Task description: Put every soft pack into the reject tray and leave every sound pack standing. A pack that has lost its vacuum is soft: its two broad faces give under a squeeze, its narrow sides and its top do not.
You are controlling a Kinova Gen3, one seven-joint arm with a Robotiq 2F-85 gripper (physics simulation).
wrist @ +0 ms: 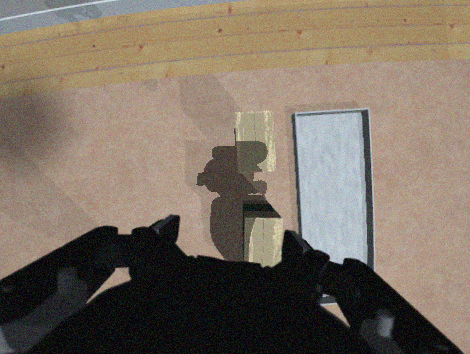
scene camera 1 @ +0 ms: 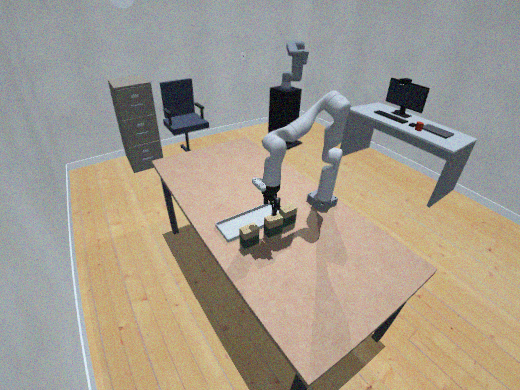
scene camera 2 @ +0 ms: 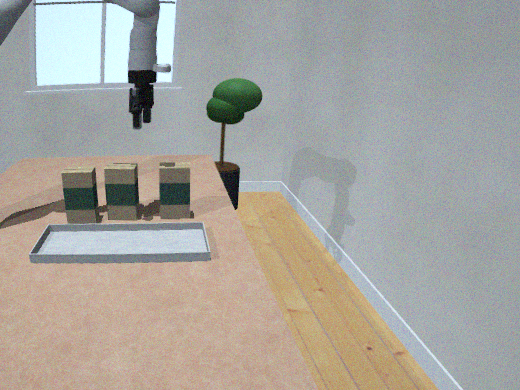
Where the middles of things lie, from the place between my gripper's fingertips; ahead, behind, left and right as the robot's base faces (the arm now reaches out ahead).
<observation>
The reject tray [scene camera 2: 178, 241] lies 230 mm below my hand, 190 mm to the right of it and 80 mm behind it.
</observation>
